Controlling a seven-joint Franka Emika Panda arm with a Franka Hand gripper.
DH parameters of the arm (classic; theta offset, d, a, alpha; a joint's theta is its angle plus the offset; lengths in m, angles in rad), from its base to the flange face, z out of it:
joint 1: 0 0.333 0 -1.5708
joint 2: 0 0 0 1.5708
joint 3: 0 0.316 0.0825 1.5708
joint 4: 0 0 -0.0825 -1.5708
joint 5: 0 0.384 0 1.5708
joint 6: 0 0 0.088 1.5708
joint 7: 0 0.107 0 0
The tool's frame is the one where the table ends.
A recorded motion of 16 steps. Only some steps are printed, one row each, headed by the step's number.
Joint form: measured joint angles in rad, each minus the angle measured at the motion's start. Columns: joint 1, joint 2, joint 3, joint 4, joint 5, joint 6, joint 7.
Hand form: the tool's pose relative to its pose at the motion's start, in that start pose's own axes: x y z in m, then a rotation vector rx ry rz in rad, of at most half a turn. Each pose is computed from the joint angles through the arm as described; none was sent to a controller.
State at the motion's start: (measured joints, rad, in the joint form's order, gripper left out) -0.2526 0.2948 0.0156 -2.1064 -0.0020 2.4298 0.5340
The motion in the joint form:
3: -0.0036 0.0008 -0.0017 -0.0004 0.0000 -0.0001 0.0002
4: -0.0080 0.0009 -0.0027 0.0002 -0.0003 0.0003 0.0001
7: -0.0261 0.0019 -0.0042 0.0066 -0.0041 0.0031 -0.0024
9: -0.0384 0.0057 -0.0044 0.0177 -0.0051 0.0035 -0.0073
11: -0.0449 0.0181 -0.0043 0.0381 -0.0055 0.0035 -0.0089
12: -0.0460 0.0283 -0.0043 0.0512 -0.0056 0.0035 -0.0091
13: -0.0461 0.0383 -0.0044 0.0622 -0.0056 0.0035 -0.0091
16: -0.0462 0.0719 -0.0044 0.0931 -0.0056 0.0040 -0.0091
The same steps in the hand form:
3: 0.0014 0.0027 0.0006 -0.0012 -0.0008 0.0054
4: 0.0032 0.0053 0.0004 -0.0013 0.0003 0.0104
7: 0.0109 0.0141 -0.0019 -0.0002 0.0092 0.0246
9: 0.0175 0.0189 -0.0042 0.0026 0.0165 0.0314
11: 0.0246 0.0194 -0.0052 0.0061 0.0237 0.0360
12: 0.0282 0.0182 -0.0045 0.0075 0.0262 0.0369
13: 0.0310 0.0170 -0.0031 0.0080 0.0271 0.0371
16: 0.0381 0.0134 0.0045 0.0073 0.0250 0.0373

